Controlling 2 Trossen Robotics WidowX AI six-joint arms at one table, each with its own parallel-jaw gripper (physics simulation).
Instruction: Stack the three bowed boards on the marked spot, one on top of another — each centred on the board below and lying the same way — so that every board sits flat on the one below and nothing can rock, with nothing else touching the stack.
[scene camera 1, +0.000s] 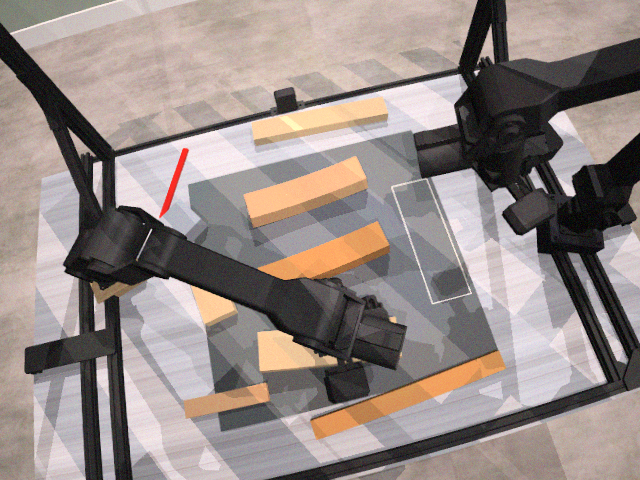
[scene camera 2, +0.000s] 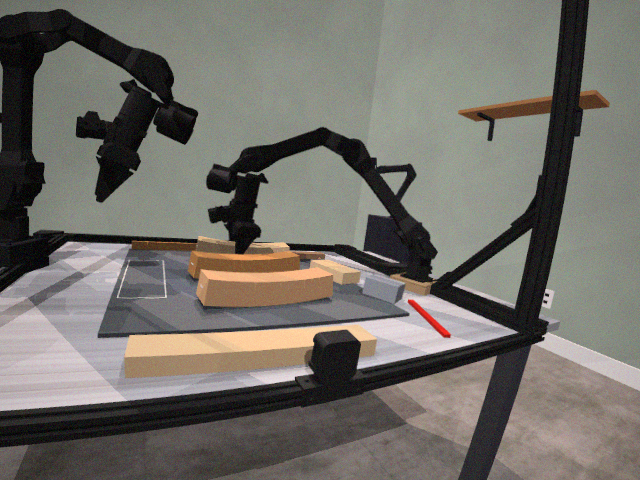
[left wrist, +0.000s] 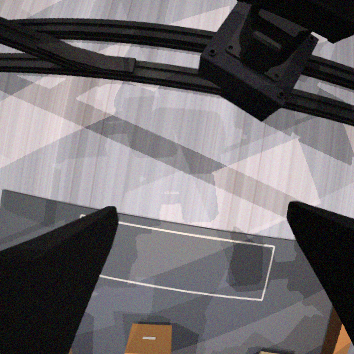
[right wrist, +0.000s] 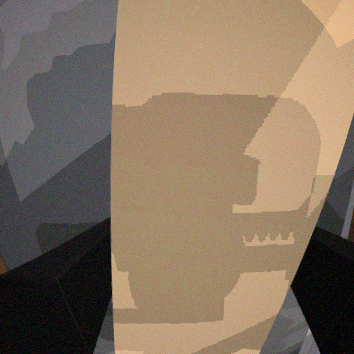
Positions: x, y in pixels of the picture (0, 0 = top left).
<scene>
left gripper: open, holds nothing
right gripper: grips a pale bowed board (scene camera 1: 277, 352)
an orange bowed board (scene camera 1: 368, 243): on a marked spot (scene camera 1: 423, 281)
</scene>
